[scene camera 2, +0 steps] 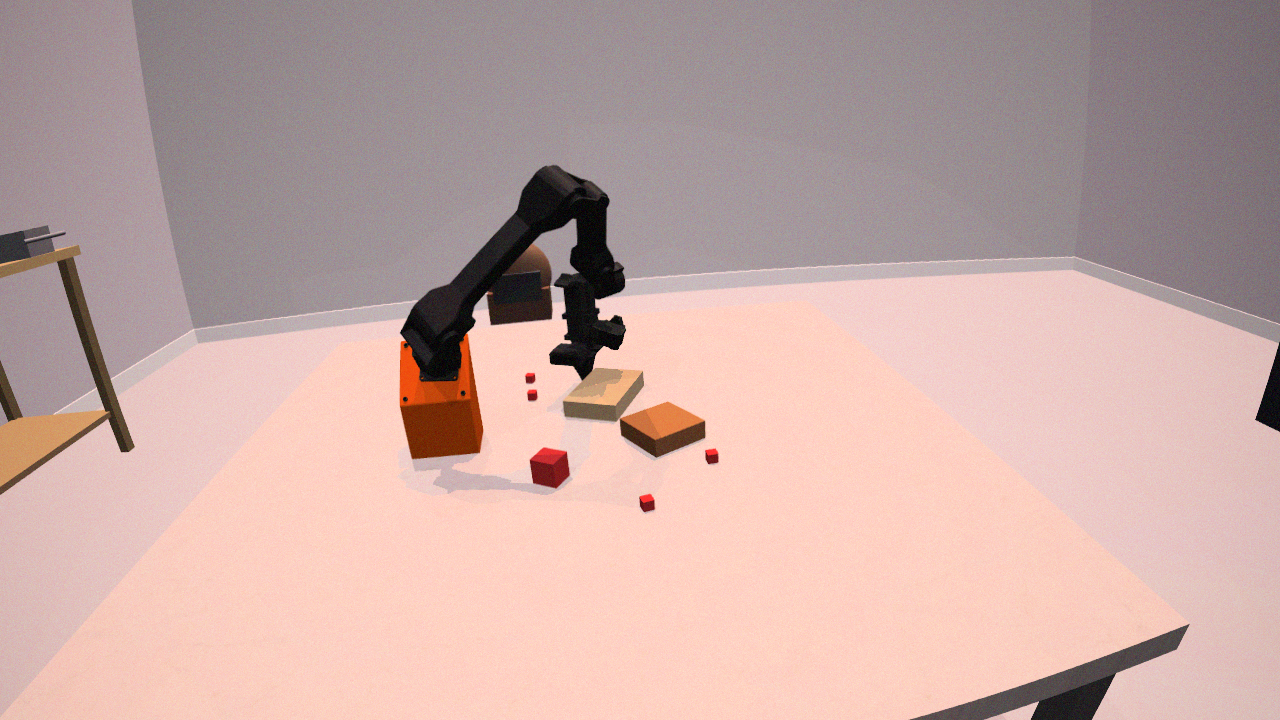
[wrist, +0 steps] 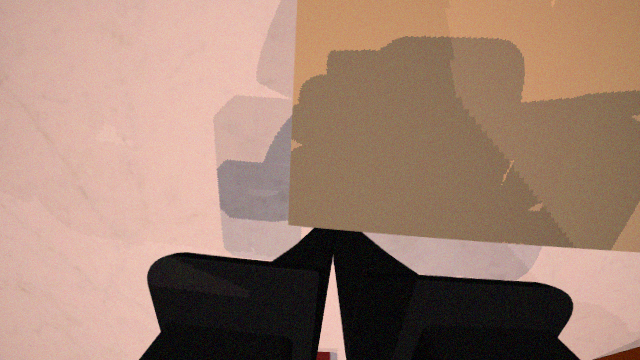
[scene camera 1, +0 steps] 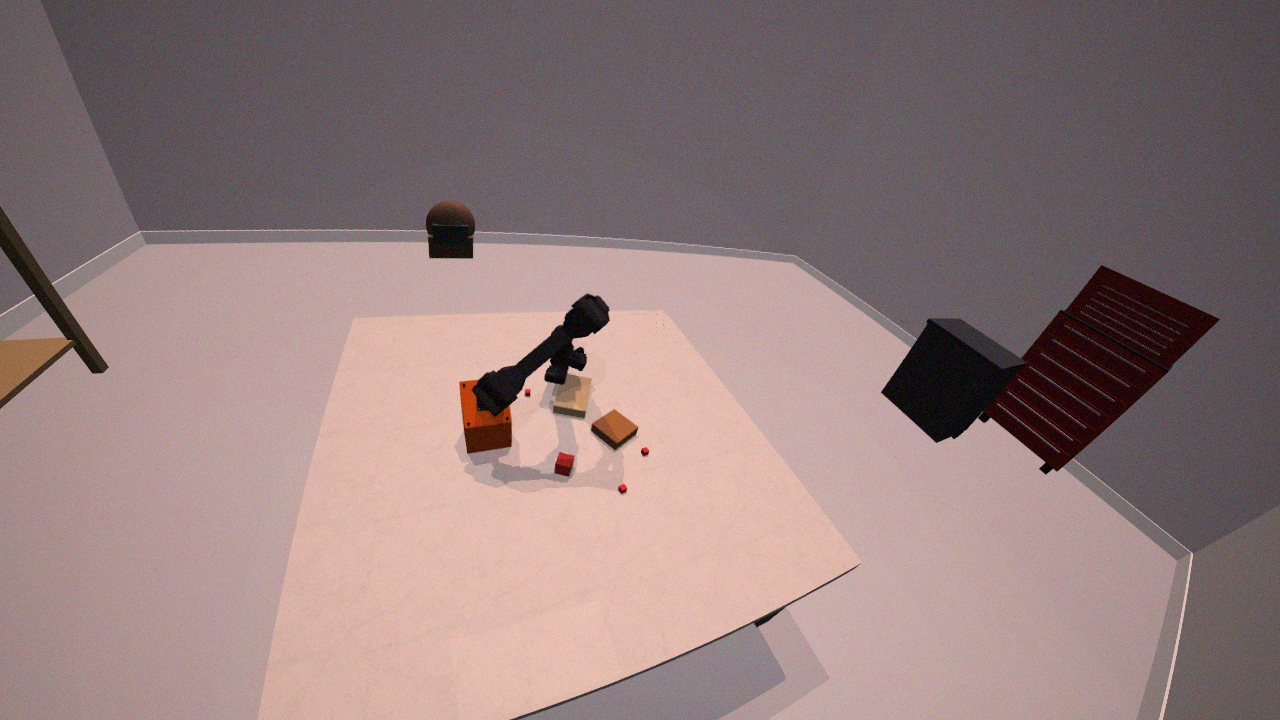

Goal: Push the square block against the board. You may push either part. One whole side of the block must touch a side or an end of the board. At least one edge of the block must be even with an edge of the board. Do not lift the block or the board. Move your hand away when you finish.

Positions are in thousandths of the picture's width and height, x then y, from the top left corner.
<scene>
The gripper (scene camera 2: 459, 533) is shut, with nothing in its grasp. Also in view: a brown square block (scene camera 2: 519, 595), a tan board (scene camera 2: 472, 548) and a red cube (scene camera 2: 429, 649).
The brown square block shows as well in scene camera 1 (scene camera 1: 480, 597). The tan board is seen too in the wrist view (wrist: 771, 357) and in scene camera 1 (scene camera 1: 447, 552). The gripper is seen too in the wrist view (wrist: 523, 621) and in scene camera 1 (scene camera 1: 436, 531). The wrist view misses the brown square block: it is out of frame. The wrist view does not show the red cube: it is out of frame.
</scene>
